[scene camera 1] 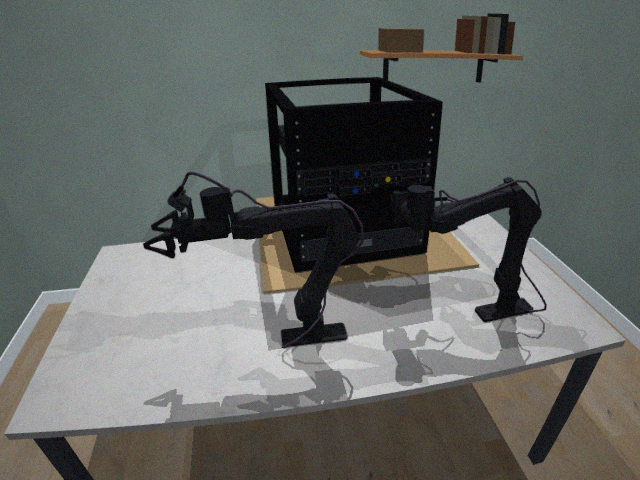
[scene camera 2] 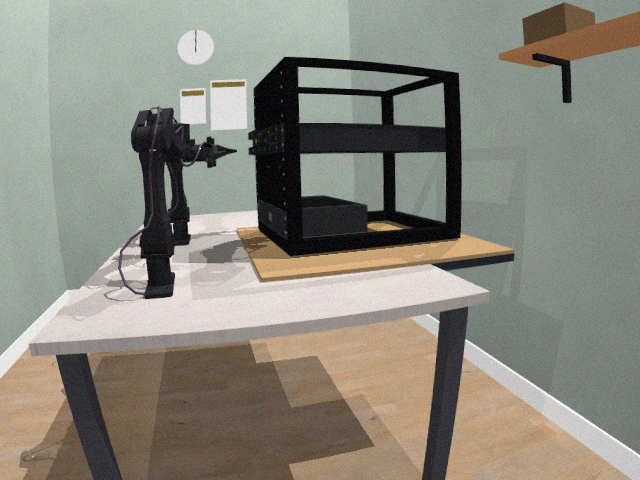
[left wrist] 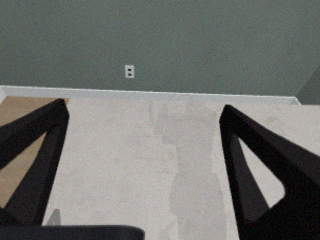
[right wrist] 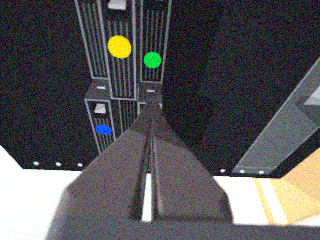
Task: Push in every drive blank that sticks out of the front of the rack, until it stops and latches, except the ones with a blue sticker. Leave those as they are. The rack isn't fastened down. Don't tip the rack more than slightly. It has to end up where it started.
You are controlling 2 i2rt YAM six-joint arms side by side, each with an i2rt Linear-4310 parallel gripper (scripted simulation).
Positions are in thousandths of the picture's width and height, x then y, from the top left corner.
Labels:
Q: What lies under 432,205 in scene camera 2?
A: A black rack.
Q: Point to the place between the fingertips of the left gripper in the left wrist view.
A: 458,456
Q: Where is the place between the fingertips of the right gripper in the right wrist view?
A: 473,452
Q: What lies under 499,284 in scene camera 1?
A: A black rack.

